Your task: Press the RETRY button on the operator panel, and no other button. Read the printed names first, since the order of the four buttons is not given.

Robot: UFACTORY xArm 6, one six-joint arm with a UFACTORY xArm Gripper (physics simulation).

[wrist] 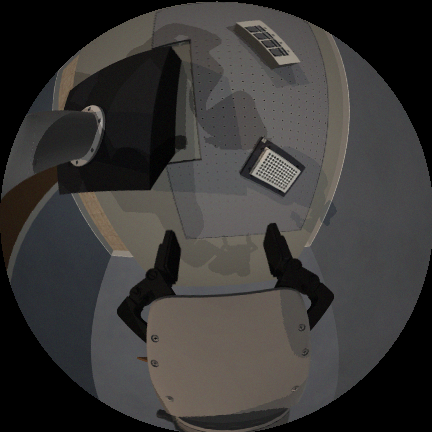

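Seen in the pictures: gripper, fingertip midpoint: (221, 236); arm's base, origin of the base link: (84, 134).
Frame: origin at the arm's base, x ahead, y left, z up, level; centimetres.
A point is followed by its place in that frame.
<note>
The operator panel (267, 45) @(y 11.6, x 39.2, z -9.1 cm) is a light, sloped box at the top right of the wrist view, standing on the perforated board. It carries a row of dark square buttons with small printing beside them. The printed names are too small to read, so I cannot tell which button is RETRY. My gripper (221, 236) @(y -16.6, x 23.0, z 13.6 cm) is open, with its two black fingers wide apart and nothing between them. It is well away from the panel, which lies beyond the fingertips toward the top of the view.
A white well plate (276, 171) @(y -23.8, x 38.2, z -12.2 cm) sits on a dark holder (247, 167) @(y -22.3, x 30.5, z -13.3 cm) between the gripper and the panel. A large black box-shaped housing (117, 120) @(y -2.0, x 9.0, z -0.2 cm) with a grey round arm or pipe (65, 140) @(y -0.5, x 4.5, z 8.6 cm) stands at the left. The perforated board (300, 120) @(y -9.5, x 47.2, z -14.5 cm) lies on the beige table (140, 215) @(y -33.5, x -8.0, z -15.9 cm).
</note>
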